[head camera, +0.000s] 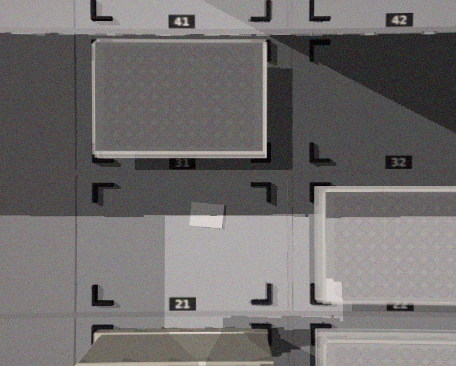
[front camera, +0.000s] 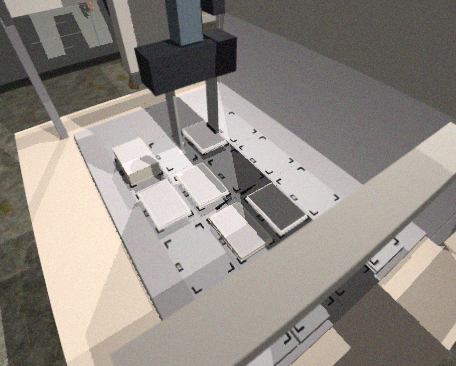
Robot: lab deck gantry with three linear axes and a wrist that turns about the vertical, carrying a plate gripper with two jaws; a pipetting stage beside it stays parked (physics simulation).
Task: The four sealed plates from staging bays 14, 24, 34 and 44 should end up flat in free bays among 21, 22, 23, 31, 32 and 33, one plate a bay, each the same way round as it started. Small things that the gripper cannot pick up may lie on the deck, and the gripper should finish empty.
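Seen in the pictures: gripper, fingertip midpoint: (front camera: 196, 136); robot's base at its link origin: (front camera: 115, 159).
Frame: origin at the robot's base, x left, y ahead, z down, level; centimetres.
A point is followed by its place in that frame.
My gripper (front camera: 198, 141) {x 15.0, y 22.8, z -16.0 cm} is low over bay 31. Its jaws stand wide on the two long sides of a flat pale plate (front camera: 204, 136) {x 25.4, y 7.4, z -1.4 cm} (head camera: 180, 97) {x 25.7, y 6.5, z -1.4 cm}, with a gap at the near jaw; it looks open. The far jaw's tip is partly hidden. The plate sits within the bay 31 corner marks. Another plate (front camera: 200, 185) {x 14.3, y 23.7, z -1.4 cm} (head camera: 395, 250) {x 14.7, y 21.7, z -1.4 cm} lies flat in bay 22. In the front view, one plate (front camera: 245, 239) {x 14.2, y 42.4, z -1.4 cm} lies in bay 23 and another plate (front camera: 277, 206) {x 25.7, y 39.6, z -1.4 cm} in bay 33. Bays 21 and 32 hold no plate. The staging bays are partly hidden by the front beam.
A small pale chip (head camera: 207, 215) {x 17.1, y 8.3, z -0.1 cm} lies in bay 21. A tall box (front camera: 137, 160) {x 4.1, y 9.0, z -4.2 cm} (head camera: 175, 347) {x 8.4, y 6.3, z -2.5 cm} stands in bay 11, with a plate (front camera: 164, 204) {x 4.2, y 24.0, z -1.4 cm} (head camera: 390, 352) {x 7.6, y 21.3, z -1.4 cm} beside it in bay 12. Thin black sticks (front camera: 246, 190) {x 23.3, y 30.9, z -0.4 cm} lie between columns 2 and 3. A broad beam (front camera: 300, 250) {x 0.7, y 61.5, z -40.0 cm} crosses the foreground.
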